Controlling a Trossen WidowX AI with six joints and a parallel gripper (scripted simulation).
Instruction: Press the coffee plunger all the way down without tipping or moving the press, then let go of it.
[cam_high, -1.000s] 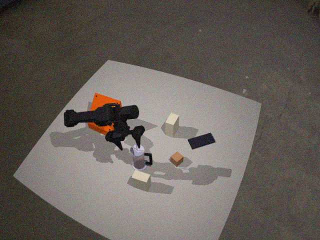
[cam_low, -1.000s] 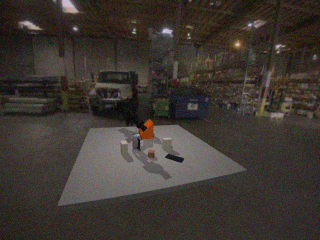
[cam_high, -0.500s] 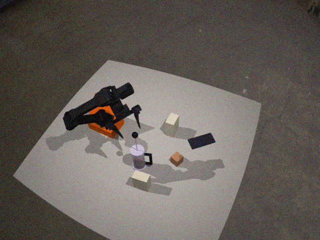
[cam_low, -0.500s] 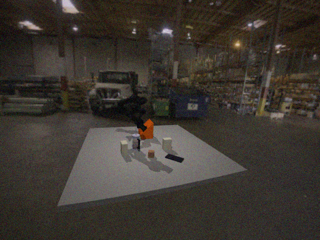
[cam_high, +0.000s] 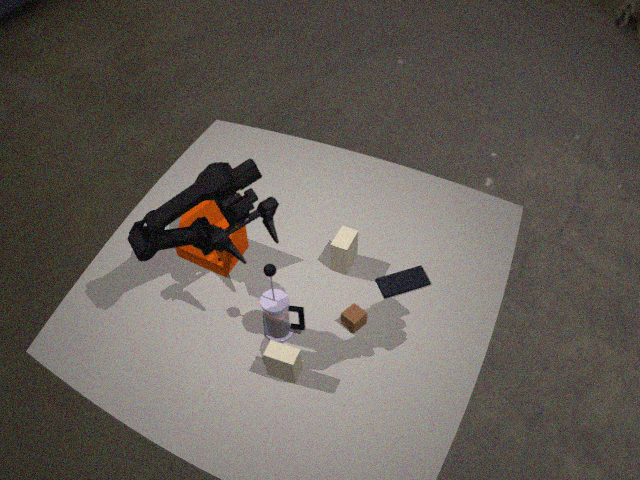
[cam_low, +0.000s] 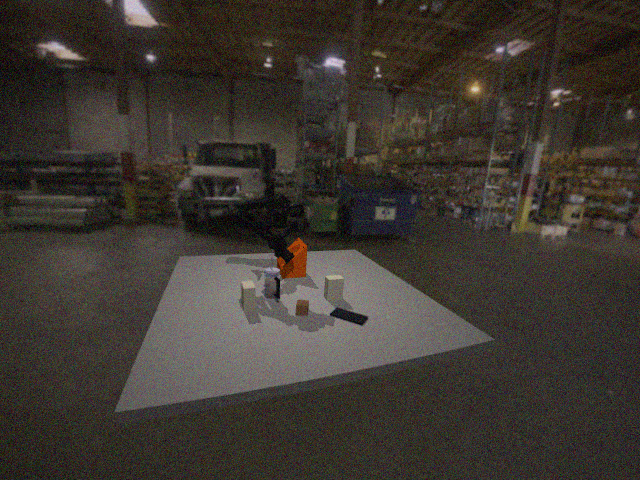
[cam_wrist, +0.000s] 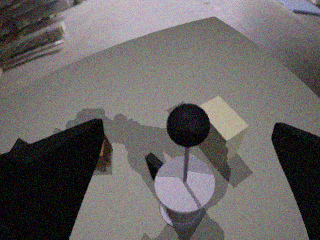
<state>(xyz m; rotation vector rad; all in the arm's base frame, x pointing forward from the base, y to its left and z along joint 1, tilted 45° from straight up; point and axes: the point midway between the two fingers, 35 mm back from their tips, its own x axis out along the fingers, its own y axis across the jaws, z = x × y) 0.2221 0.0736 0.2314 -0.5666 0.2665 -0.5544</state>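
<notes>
Right now my gripper tip is 17 cm above the coffee press, 4 cm short of it and 1 cm to the left of it. The rest, counted from my gripper tip: flat black slab: 30 cm to the left, 29 cm below, 26 cm ahead.
</notes>
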